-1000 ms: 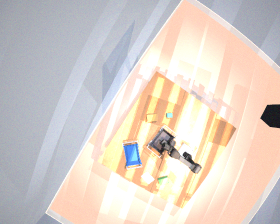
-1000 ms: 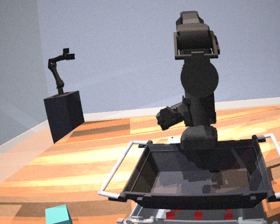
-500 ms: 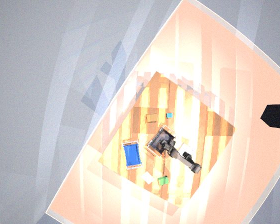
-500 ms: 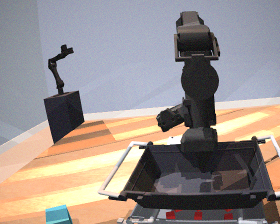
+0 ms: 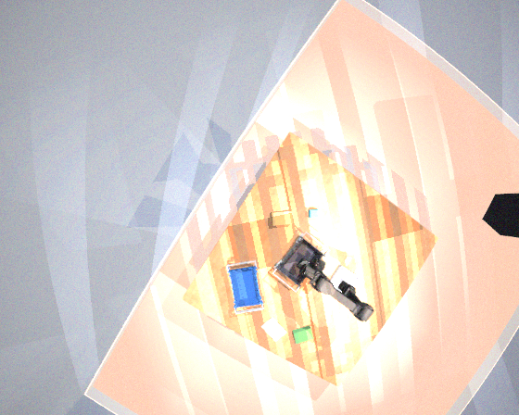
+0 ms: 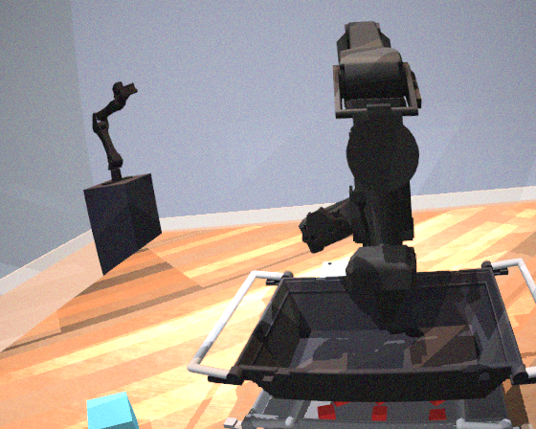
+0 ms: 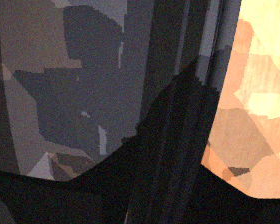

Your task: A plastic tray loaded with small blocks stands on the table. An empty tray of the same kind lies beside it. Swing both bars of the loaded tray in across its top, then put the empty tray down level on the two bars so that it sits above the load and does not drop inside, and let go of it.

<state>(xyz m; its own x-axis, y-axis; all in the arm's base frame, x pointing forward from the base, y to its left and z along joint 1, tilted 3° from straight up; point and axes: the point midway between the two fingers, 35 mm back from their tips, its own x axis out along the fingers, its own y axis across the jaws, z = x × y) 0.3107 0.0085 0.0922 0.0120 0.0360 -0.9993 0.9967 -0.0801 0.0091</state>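
Now: the dark tray 7 cm ahead of my gripper tip, 1 cm to the right of it and 3 cm above it. The rest, counted from my gripper tip: cyan cube (14 cm ahead, 29 cm to the right, 7 cm below); then tan block (29 cm ahead, 16 cm to the right, 6 cm below); then green block (28 cm behind, 41 cm to the left, 7 cm below).
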